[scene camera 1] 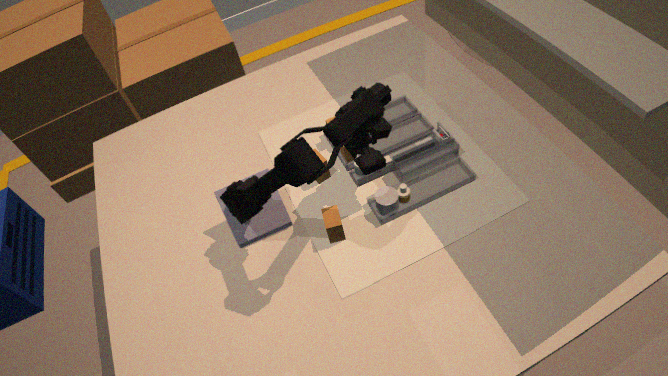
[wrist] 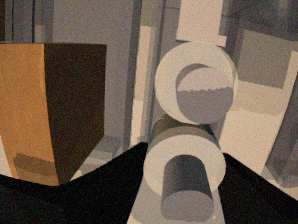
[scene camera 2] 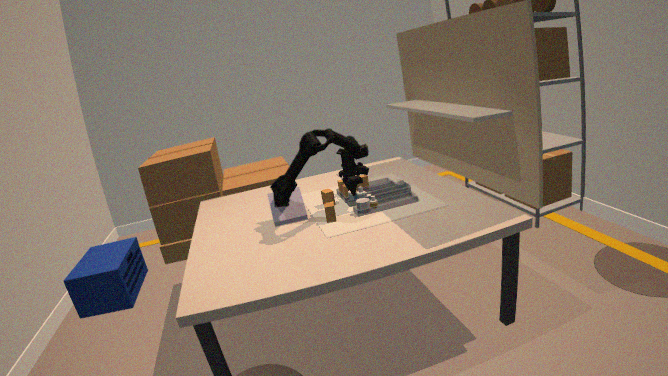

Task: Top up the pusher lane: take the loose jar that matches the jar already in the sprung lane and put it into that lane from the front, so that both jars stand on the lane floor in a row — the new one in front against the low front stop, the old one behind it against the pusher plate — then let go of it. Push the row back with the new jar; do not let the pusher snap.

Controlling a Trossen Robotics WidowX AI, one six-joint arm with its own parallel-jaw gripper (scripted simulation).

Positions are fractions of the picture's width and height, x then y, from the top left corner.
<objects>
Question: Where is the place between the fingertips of my gripper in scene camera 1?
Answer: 0.54, 0.44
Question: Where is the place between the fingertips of my gripper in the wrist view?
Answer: At 0.61, 0.69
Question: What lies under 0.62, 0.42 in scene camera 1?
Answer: A grey lane rack.
</objects>
